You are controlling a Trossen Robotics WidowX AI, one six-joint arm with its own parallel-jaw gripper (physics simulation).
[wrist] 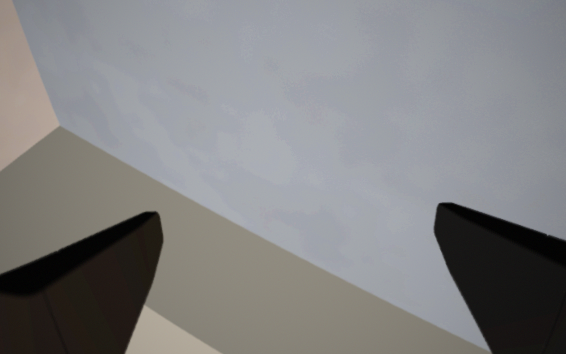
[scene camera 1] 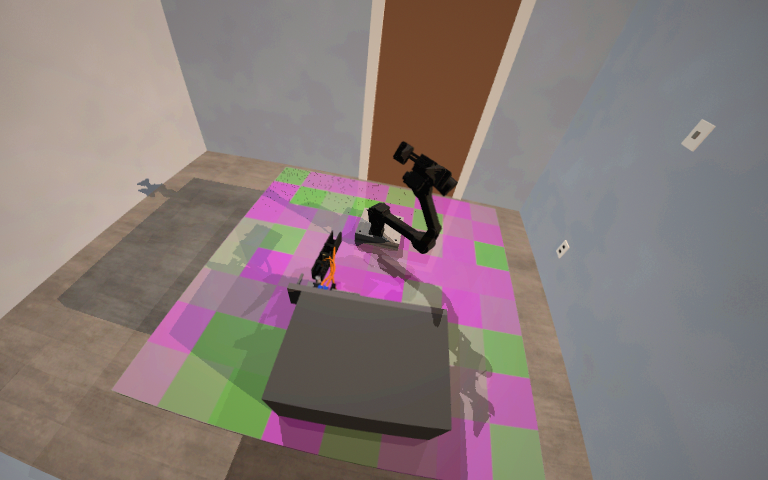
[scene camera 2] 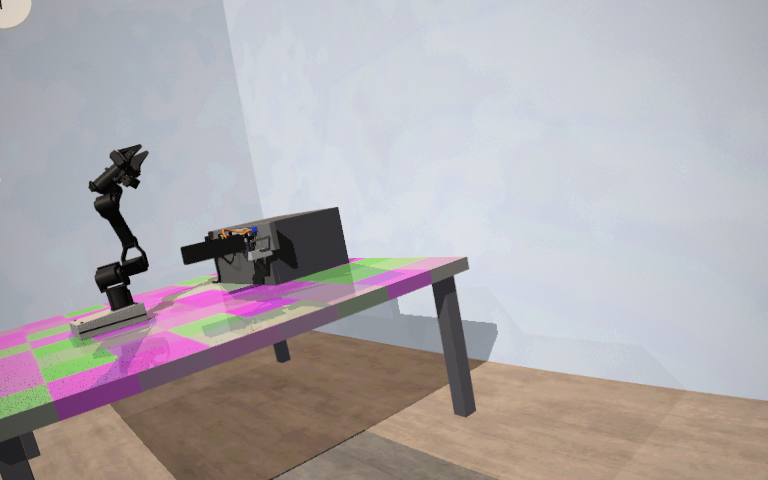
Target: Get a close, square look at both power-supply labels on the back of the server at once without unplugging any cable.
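Seen in the pictures: gripper, fingertip midpoint: (wrist: 299, 222) (scene camera 1: 413, 161) (scene camera 2: 144, 148); arm's base, origin of the base link: (scene camera 1: 376, 230) (scene camera 2: 122, 307).
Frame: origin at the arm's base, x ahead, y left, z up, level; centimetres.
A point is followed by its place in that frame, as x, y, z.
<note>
The server (scene camera 1: 362, 362) {64.6, 7.9, 15.9} (scene camera 2: 314, 243) {65.1, -13.5, 5.2} is a dark grey box on the table. Its cabled face is turned toward the arm's base. A black hinged bar (scene camera 1: 323, 257) {33.0, -13.3, 14.1} (scene camera 2: 203, 250) {25.2, -14.8, 12.0} sticks out from that face, with orange cables (scene camera 1: 331, 266) {35.3, -9.7, 13.2} (scene camera 2: 239, 230) {44.5, -0.2, 14.8} along it and a blue plug (scene camera 2: 254, 229) {45.3, -10.6, 14.5} near the server. The power-supply labels cannot be made out in either scene view, and the wrist view does not show the server. My gripper (scene camera 2: 144, 149) {20.4, 9.5, 48.7} (wrist: 299, 222) {20.4, 9.5, 48.7} is open and empty, raised high above the table, apart from the server and cables, and tilted upward.
The checkered pink and green table (scene camera 1: 498, 350) {43.0, 55.1, -4.7} (scene camera 2: 362, 300) {45.3, -64.2, -6.3} carries the server and the arm's pale base (scene camera 1: 362, 238) {5.0, -5.4, -1.7} (scene camera 2: 110, 323) {-6.0, -9.2, -2.5}. A brown door (scene camera 1: 441, 67) stands behind the arm. Walls and ceiling fill the wrist view's background. The hinged bar reaches into the space near the arm's base.
</note>
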